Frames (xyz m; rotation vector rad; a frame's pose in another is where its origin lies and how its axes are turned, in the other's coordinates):
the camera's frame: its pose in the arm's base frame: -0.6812 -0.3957 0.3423 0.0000 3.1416 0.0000
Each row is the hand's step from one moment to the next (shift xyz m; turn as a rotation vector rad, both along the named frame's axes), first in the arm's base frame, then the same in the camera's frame.
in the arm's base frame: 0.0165 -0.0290 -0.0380 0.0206 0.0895 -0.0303
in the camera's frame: -0.0165 -0.0290 0.0380 -0.0206 0.0895 0.0303
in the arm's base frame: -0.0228 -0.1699 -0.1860 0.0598 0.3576 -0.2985
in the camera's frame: 0.0228 -0.1699 0.1860 -0.0598 0.3576 0.2985
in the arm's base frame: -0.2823 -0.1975 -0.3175 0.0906 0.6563 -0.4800
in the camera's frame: 0.2823 -0.1975 0.3175 -0.0906 0.6563 0.4800
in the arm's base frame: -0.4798 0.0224 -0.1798 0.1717 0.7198 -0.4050
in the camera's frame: 0.4798 0.0224 0.1798 -0.1717 0.7198 0.4050
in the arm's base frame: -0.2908 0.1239 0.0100 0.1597 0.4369 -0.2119
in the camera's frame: 0.2908 0.1239 -0.0100 -0.1597 0.4369 0.2119
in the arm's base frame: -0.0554 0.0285 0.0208 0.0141 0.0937 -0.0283
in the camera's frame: 0.0554 0.0285 -0.0208 -0.0141 0.0937 0.0283
